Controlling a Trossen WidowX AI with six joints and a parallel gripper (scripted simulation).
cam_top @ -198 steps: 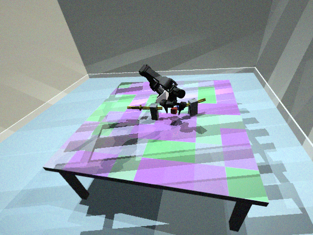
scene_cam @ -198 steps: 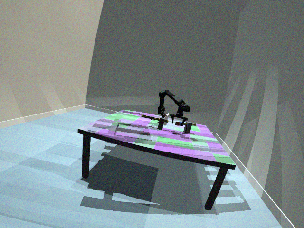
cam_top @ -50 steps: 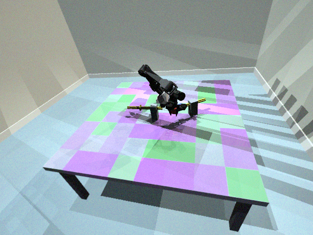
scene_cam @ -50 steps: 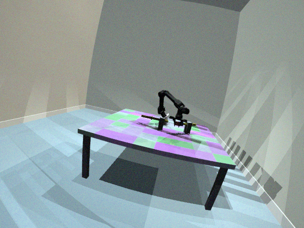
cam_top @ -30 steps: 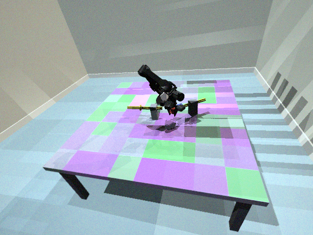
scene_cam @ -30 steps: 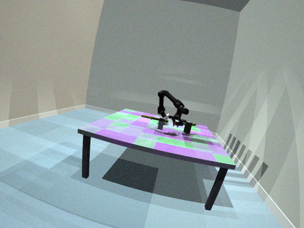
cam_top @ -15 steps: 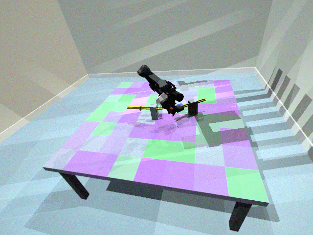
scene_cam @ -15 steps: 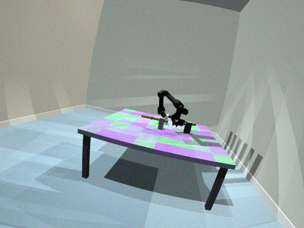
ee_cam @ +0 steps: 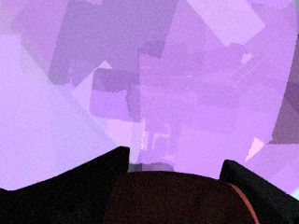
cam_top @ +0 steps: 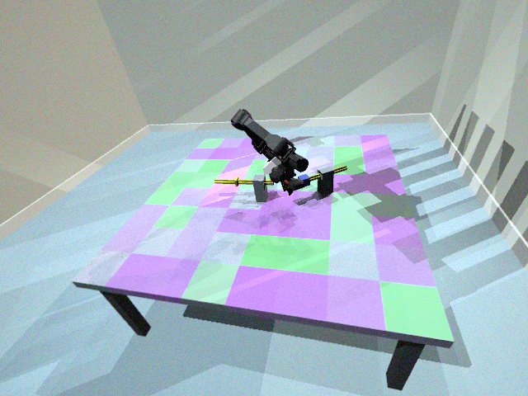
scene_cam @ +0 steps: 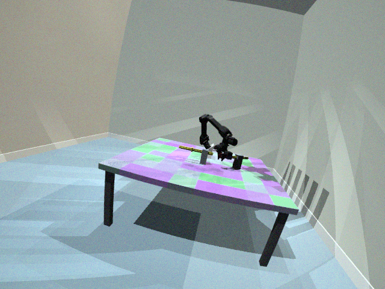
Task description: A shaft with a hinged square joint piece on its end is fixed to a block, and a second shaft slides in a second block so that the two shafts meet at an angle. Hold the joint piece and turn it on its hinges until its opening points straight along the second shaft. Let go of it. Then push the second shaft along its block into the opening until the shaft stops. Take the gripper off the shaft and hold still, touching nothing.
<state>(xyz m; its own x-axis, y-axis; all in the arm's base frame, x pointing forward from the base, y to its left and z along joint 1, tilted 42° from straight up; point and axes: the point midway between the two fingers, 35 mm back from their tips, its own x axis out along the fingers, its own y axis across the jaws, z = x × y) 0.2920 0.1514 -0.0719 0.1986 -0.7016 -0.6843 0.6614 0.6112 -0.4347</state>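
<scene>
Right now the joint piece is 4 cm above my gripper tip, 2 cm behind it and 1 cm to the left of it.
</scene>
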